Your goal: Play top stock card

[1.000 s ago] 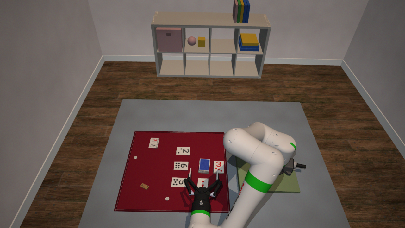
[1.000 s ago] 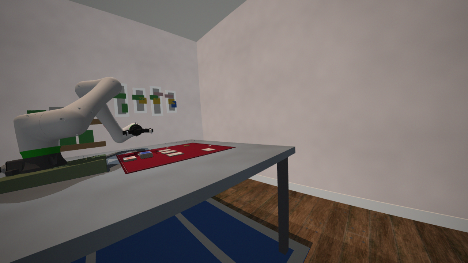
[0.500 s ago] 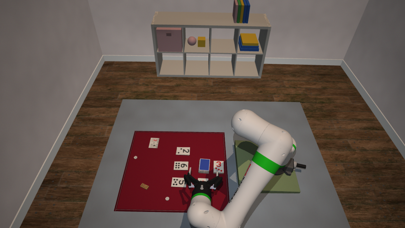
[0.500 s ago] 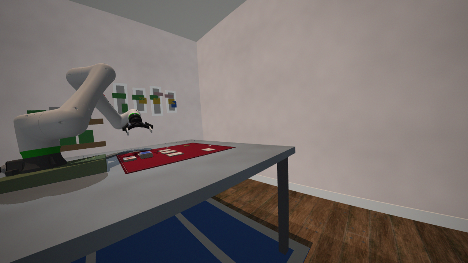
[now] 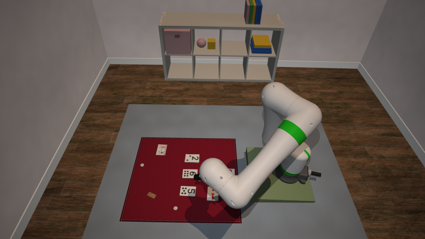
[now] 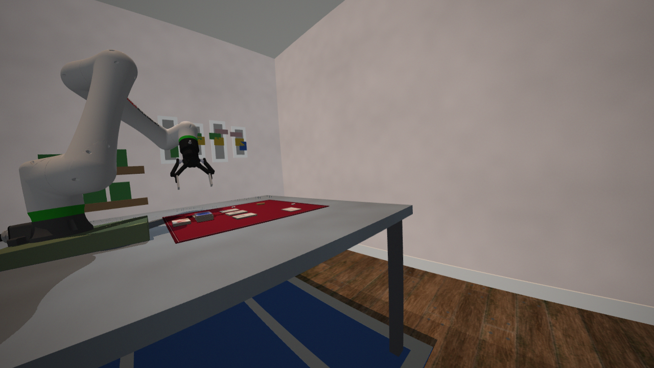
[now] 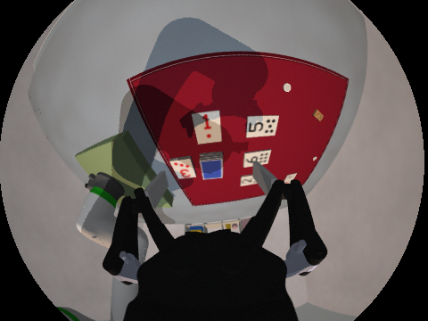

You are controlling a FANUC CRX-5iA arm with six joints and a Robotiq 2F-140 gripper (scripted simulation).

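Right now the black 5 card is 150 mm ahead of my hand, 10 mm to the left of it and 150 mm below it. The rest, counted from my hand: red 3 card (70 mm behind, 150 mm to the right, 140 mm below); red card cloth (200 mm ahead, 100 mm to the right, 170 mm below); black 6 card (170 mm ahead, 110 mm to the right, 150 mm below).
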